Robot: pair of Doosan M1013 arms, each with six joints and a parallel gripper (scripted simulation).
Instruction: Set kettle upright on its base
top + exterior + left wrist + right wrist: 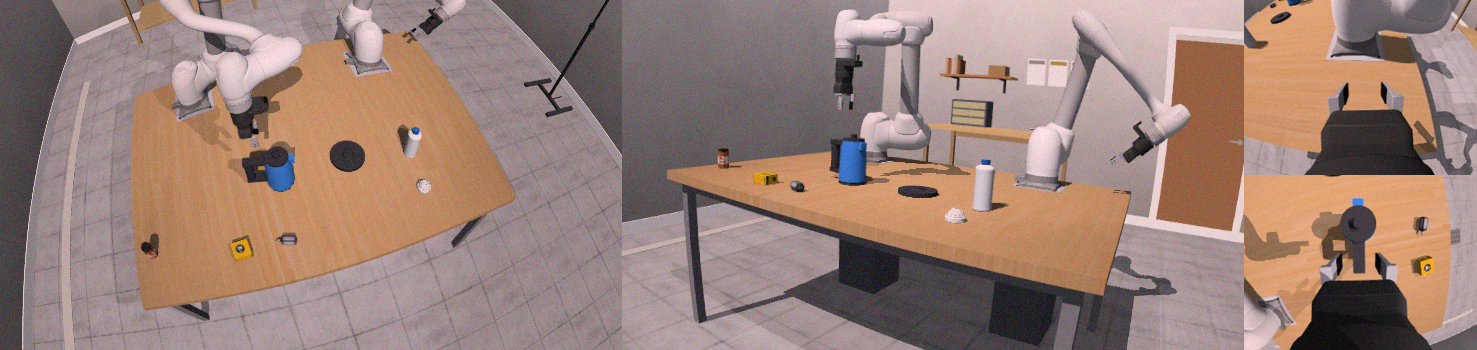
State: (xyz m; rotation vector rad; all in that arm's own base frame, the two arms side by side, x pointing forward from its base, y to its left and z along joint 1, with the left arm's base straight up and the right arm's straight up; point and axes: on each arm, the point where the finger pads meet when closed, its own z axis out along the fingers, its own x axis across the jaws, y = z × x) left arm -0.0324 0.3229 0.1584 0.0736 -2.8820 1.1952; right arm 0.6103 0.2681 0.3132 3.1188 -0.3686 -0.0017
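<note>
Right now my right hand is 10 mm short of the blue kettle, 30 mm to the right of it and 210 mm above it. Round my right hand: round black base (20 mm behind, 360 mm to the left, 300 mm below); then small dark object (280 mm ahead, 20 mm to the left, 300 mm below); then jar (210 mm ahead, 580 mm to the right, 270 mm below).
</note>
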